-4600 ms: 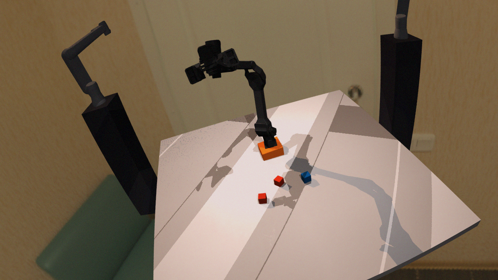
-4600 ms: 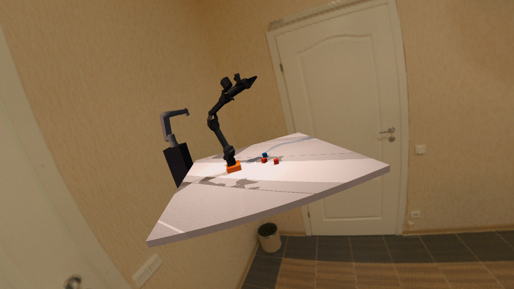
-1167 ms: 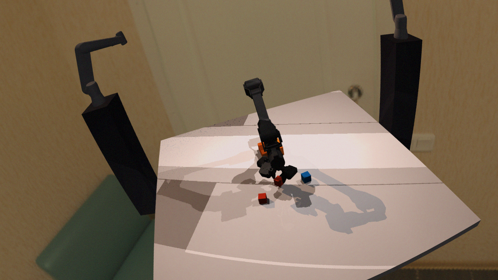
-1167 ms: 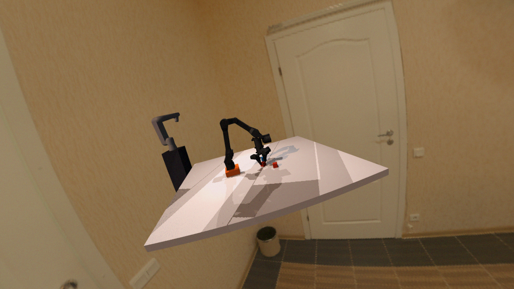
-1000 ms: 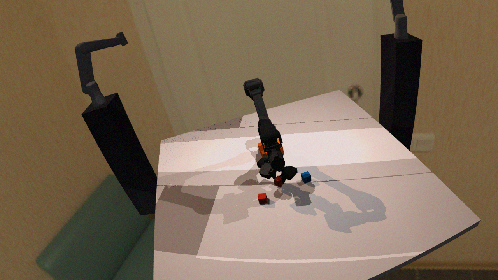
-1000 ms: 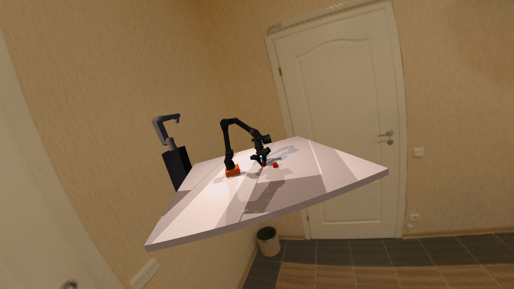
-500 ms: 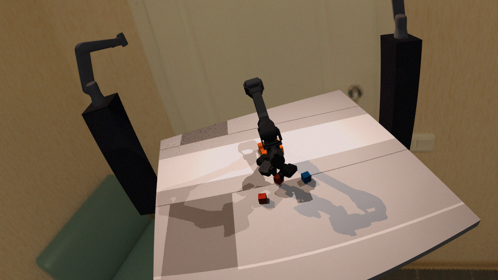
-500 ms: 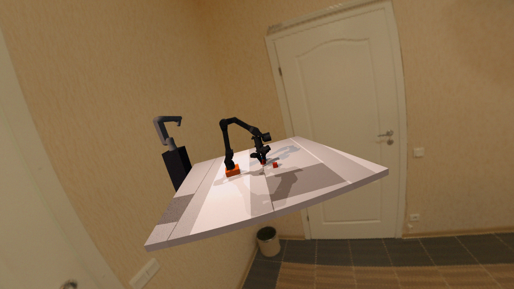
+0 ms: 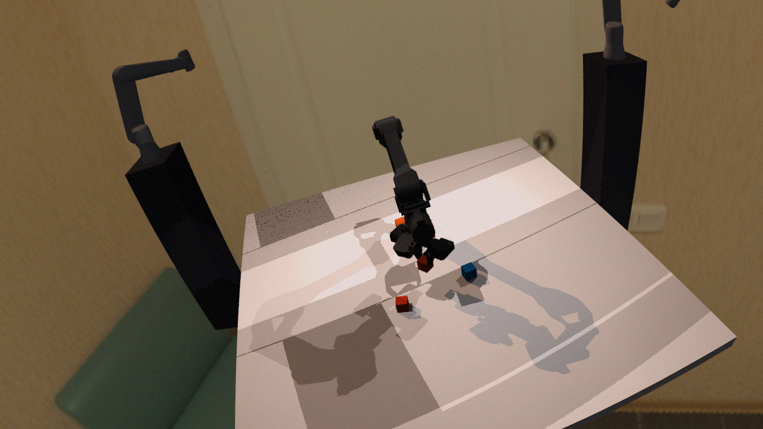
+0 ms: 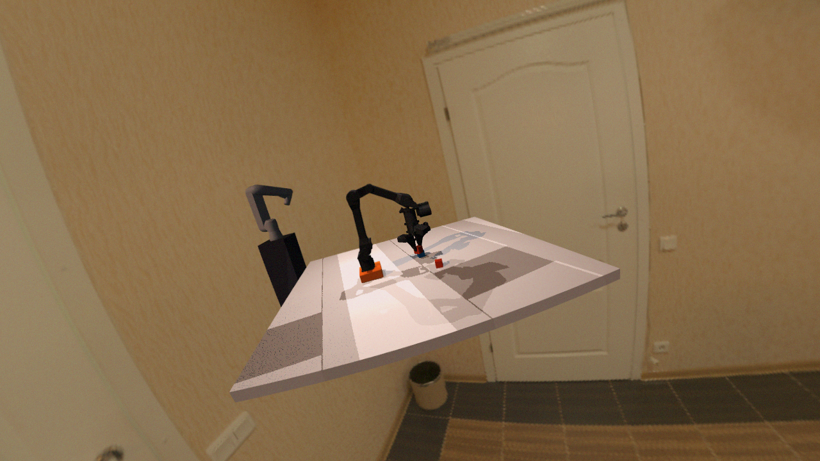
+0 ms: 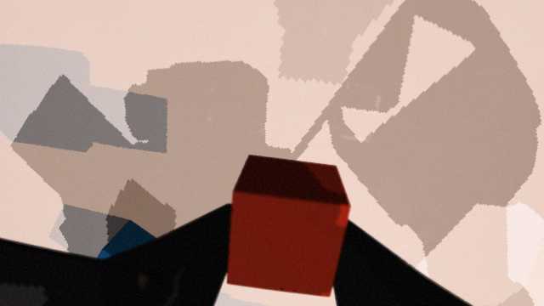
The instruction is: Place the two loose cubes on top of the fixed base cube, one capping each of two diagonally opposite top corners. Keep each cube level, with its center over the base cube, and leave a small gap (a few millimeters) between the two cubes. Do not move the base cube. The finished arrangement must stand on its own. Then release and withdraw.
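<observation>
Right now my gripper tip is 10 mm short of the blue cube, 120 mm to the right of it and 60 mm above it.
</observation>
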